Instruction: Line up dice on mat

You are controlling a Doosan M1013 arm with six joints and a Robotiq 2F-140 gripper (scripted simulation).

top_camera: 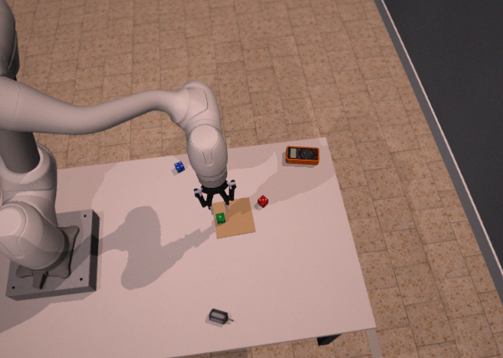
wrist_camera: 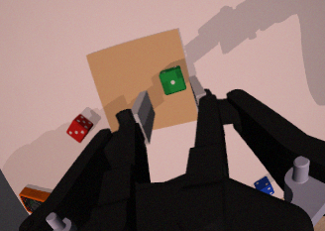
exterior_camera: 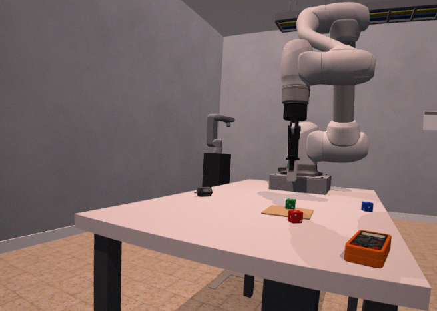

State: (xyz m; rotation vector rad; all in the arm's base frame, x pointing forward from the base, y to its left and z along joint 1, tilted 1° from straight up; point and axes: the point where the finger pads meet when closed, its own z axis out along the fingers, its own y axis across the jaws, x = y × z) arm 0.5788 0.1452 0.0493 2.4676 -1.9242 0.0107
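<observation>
My hand is 150 mm short of the red die, 110 mm above it and 70 mm to the right of it. Round my hand: green die 110 mm below; tan mat 130 mm below, 40 mm ahead, 10 mm to the left; blue die 220 mm to the left, 170 mm behind, 110 mm below.
</observation>
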